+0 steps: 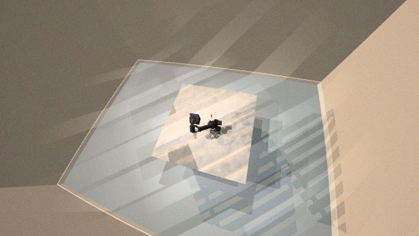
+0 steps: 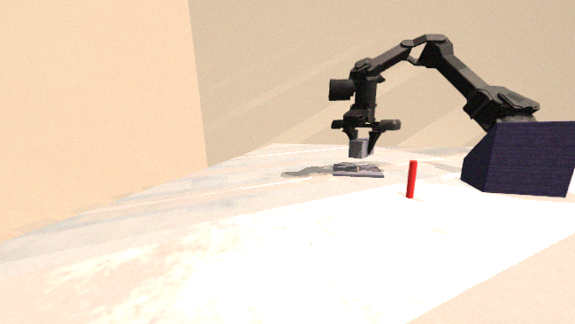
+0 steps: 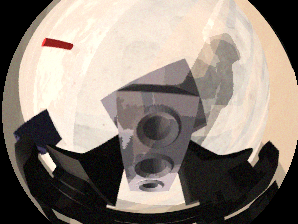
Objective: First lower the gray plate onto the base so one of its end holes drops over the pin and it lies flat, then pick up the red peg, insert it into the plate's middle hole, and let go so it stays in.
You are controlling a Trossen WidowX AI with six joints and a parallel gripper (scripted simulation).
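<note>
My gripper tip is now 1 cm short of the square base, 1 cm to the right of it and 5 cm above it. The rest, counted from my gripper tip: gray plate 3 cm above; then red peg 11 cm behind, 17 cm to the left, 2 cm below.
</note>
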